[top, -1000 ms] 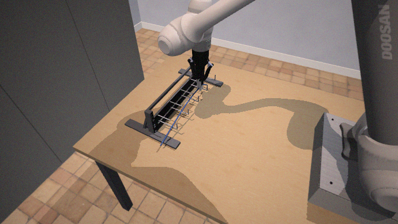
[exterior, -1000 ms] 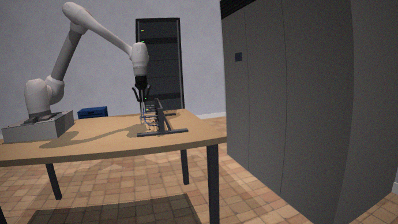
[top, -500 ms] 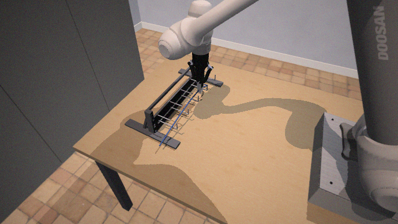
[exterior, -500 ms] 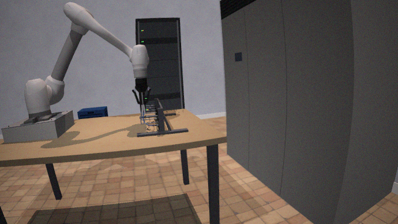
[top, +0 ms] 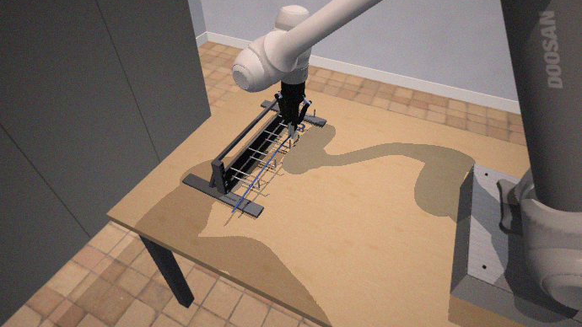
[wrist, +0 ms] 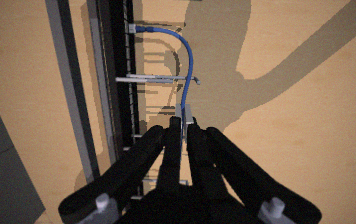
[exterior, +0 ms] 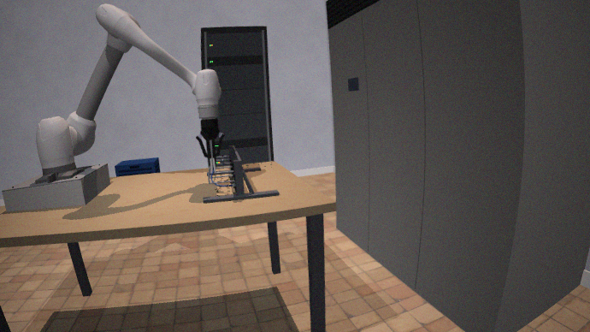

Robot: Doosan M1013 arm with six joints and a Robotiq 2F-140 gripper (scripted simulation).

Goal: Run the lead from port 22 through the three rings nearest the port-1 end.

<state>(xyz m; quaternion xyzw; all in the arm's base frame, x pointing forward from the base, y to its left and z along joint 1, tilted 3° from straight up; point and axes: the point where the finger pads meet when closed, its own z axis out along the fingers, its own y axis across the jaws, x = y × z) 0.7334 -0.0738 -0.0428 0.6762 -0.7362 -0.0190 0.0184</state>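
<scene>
My gripper is now 100 mm short of the rack, 40 mm to the right of it and 30 mm above it.
</scene>
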